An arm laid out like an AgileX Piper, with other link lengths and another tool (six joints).
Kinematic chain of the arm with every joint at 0, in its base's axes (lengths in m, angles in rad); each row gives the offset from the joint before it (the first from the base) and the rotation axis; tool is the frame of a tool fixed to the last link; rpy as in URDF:
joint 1: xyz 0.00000 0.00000 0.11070 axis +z
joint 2: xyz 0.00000 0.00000 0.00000 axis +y
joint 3: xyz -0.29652 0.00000 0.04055 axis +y
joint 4: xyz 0.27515 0.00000 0.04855 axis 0.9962 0 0.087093
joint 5: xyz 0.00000 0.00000 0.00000 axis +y
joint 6: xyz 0.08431 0.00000 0.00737 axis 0.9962 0 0.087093
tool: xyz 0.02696 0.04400 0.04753 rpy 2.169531 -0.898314 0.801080
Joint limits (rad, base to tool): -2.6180..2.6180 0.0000..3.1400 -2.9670..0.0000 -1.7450..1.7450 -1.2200..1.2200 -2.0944..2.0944
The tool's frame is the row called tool.
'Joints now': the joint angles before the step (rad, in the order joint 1, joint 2, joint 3, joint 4, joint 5, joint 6). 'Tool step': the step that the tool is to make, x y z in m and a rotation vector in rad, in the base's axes. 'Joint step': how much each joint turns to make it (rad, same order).
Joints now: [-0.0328 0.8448 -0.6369 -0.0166 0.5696 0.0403]
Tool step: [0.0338 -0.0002 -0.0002 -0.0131 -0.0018 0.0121]
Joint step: [-0.0002 0.1374 -0.0643 0.0002 -0.0755 -0.0174]
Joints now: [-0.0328 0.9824 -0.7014 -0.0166 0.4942 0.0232]
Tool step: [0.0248 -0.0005 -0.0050 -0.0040 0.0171 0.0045]
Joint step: [-0.0002 0.1003 -0.0477 0.0004 -0.0357 -0.0066]
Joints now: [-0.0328 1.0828 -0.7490 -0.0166 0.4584 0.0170]
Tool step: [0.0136 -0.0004 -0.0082 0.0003 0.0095 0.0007]
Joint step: [-0.0002 0.0576 -0.0119 0.0003 -0.0362 -0.0006]
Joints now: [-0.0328 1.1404 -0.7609 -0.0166 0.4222 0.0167]
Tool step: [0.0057 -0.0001 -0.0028 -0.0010 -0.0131 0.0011]
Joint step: [-0.0001 0.0229 -0.0001 0.0000 -0.0360 -0.0010]
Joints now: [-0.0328 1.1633 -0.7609 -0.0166 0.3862 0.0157]
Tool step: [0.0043 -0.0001 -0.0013 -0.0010 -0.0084 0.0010]
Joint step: [-0.0002 0.0168 -0.0037 0.0004 -0.0216 -0.0016]
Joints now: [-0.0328 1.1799 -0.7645 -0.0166 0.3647 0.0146]
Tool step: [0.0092 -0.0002 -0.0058 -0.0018 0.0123 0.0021]
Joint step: [-0.0003 0.0399 -0.0138 0.0005 -0.0138 -0.0036]
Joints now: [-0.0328 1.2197 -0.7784 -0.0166 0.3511 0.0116]
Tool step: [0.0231 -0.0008 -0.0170 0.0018 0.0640 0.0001]
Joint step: [-0.0002 0.1030 -0.0484 0.0004 0.0095 -0.0008]
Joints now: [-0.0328 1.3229 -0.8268 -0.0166 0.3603 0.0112]
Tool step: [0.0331 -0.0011 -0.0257 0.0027 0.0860 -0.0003]
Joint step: [0.0001 0.1481 -0.0805 -0.0002 0.0184 0.0003]
